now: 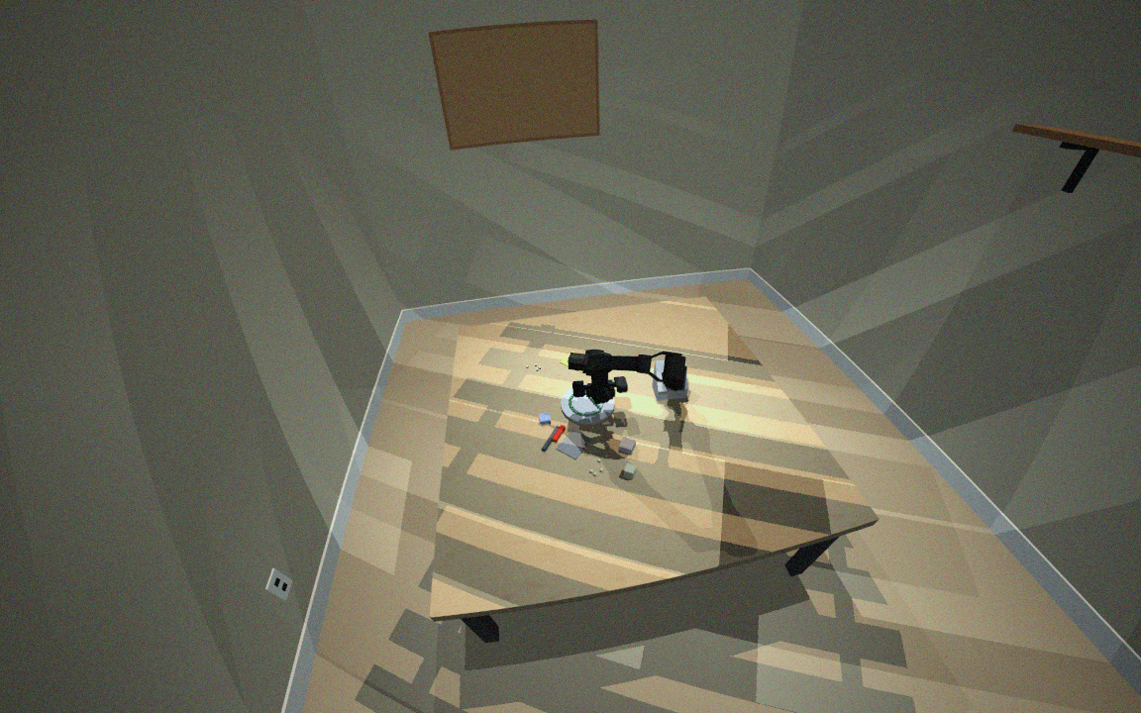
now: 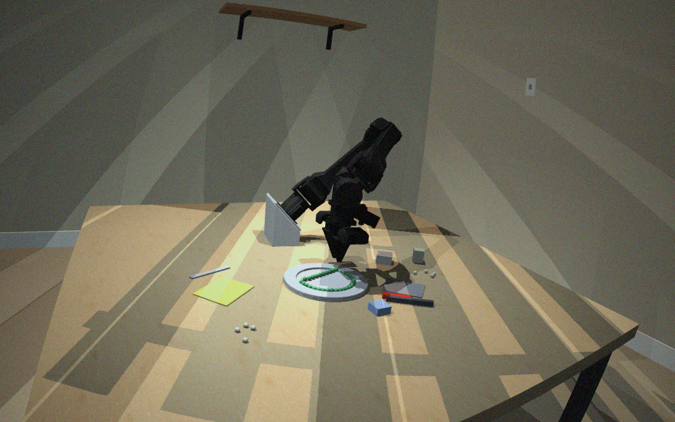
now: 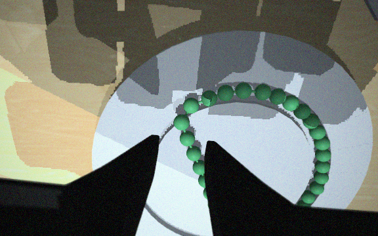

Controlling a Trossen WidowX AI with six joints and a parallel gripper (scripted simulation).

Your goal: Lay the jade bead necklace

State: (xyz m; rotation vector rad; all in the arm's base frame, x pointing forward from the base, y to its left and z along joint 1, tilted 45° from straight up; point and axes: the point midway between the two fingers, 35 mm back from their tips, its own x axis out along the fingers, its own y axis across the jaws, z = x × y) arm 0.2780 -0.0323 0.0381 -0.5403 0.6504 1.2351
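Now: the round grey bead board 30 mm ahead of my gripper tip, 50 mm to the right of it and 30 mm below it. Round my gripper tip: grey plate (130 mm ahead, 120 mm to the left, 40 mm below); then blue block (200 mm ahead, 20 mm to the right, 30 mm below); then red and black pen (180 mm ahead, 70 mm to the left, 40 mm below).
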